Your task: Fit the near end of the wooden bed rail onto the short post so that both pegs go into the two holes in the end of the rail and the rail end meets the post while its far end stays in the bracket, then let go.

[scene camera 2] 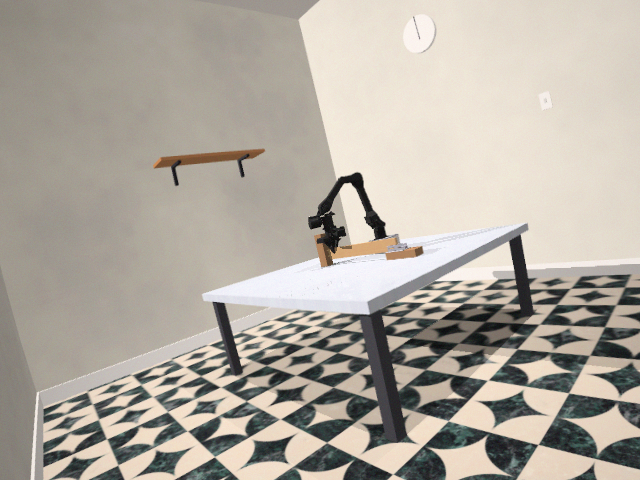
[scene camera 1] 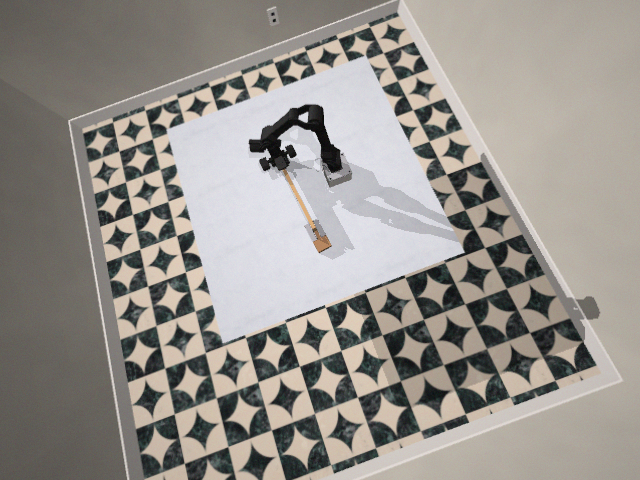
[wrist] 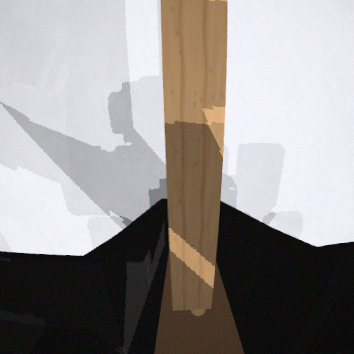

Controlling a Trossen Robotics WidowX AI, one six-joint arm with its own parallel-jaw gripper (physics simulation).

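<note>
The wooden bed rail runs from my gripper to the bracket, where its far end sits. My gripper is shut on the rail near its near end. The short post stands upright on the table, in line with that end. In the wrist view, a small rounded bit of one peg shows between the rail end and the post, so a narrow gap remains visible. The other peg and the holes are hidden. The gripper hides the post in scene camera 1.
A wooden block lies at the bracket end of the rail. The arm's base stands on the white table beside the rail. A wall shelf hangs on the wall away from the table.
</note>
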